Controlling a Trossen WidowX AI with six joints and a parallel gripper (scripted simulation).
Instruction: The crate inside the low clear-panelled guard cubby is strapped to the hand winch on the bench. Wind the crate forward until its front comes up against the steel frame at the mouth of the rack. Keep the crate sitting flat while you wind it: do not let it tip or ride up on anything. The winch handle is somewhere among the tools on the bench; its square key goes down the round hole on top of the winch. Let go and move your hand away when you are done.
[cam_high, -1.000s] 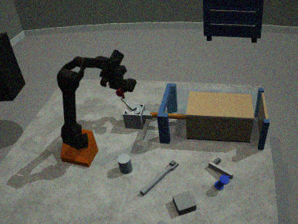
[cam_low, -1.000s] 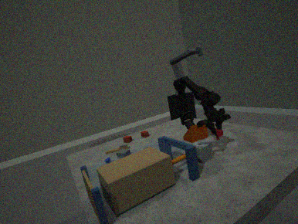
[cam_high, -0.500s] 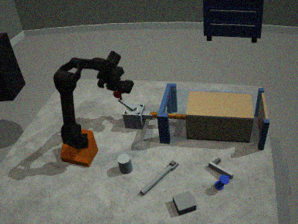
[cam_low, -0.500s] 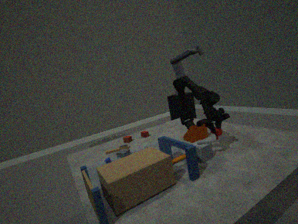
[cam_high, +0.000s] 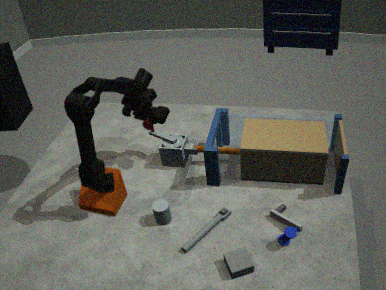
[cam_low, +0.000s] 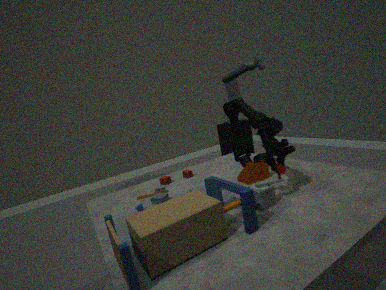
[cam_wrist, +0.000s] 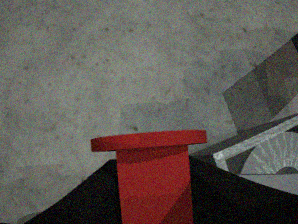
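The winch handle with red knob is 30 mm ahead of my gripper tip, 30 mm to the right of it and 30 mm below it. The rest, counted from my gripper tip: red handle: 10 mm behind, 20 mm to the right; then grey block: 320 mm ahead, 560 mm to the right, 120 mm below; then grey winch: 60 mm ahead, 70 mm to the right, 100 mm below.
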